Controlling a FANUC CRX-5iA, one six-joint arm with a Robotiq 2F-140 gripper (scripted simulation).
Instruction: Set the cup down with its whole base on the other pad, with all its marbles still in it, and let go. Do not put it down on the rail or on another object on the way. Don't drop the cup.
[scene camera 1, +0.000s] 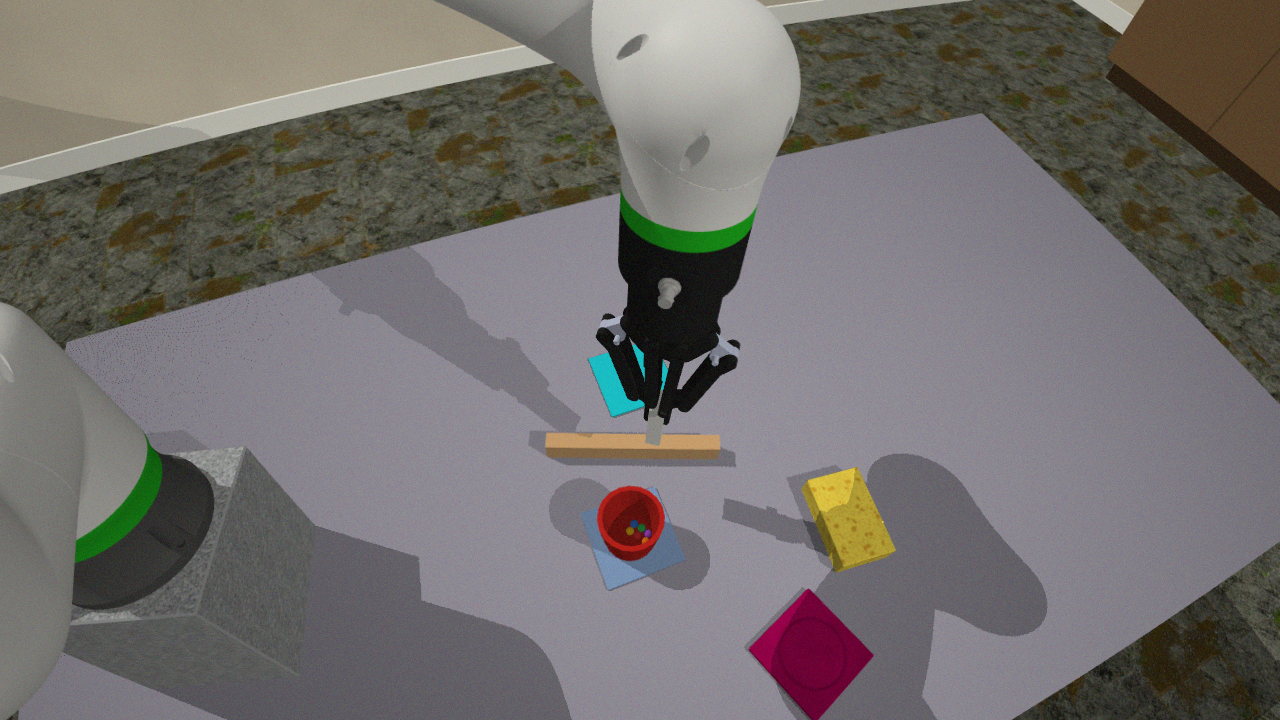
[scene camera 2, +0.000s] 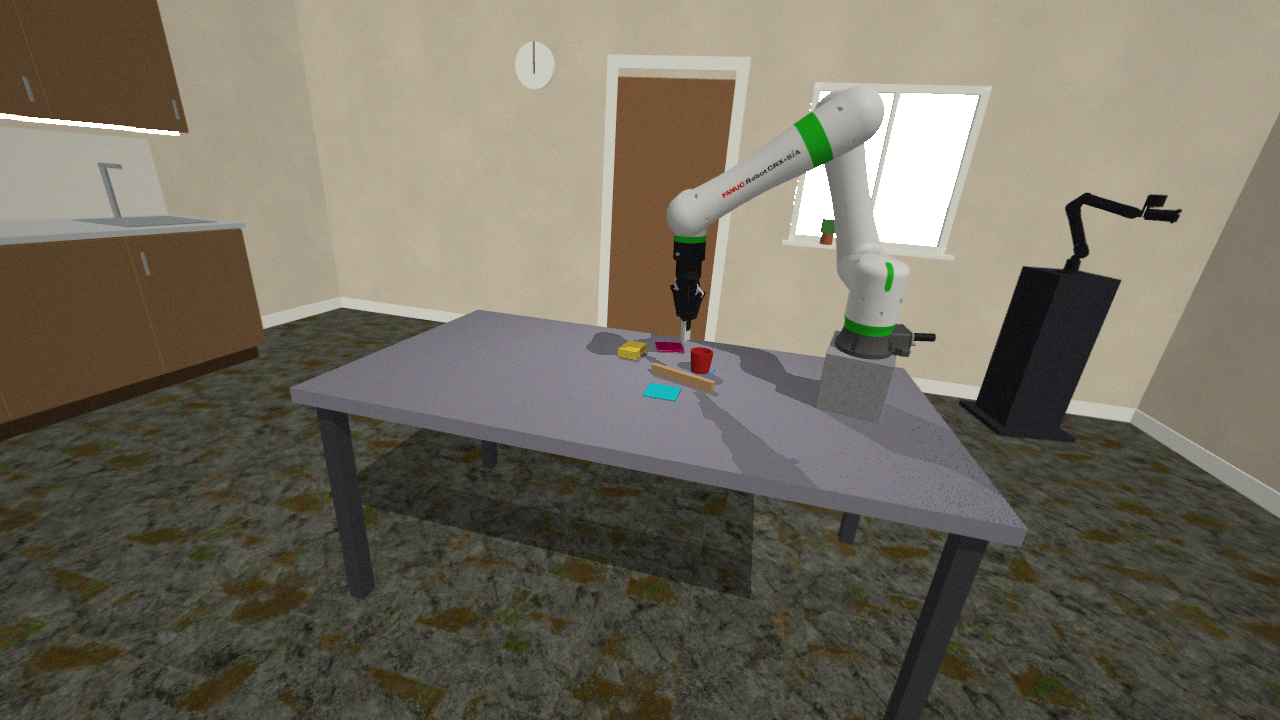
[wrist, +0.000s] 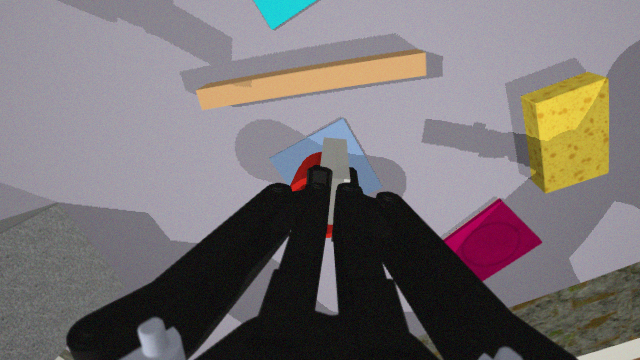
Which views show the gripper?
Scene camera 1, scene camera 2 and the wrist view: all of them.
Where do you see a wooden rail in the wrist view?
411, 63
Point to a yellow sponge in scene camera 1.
851, 528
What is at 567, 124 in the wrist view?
A yellow sponge.
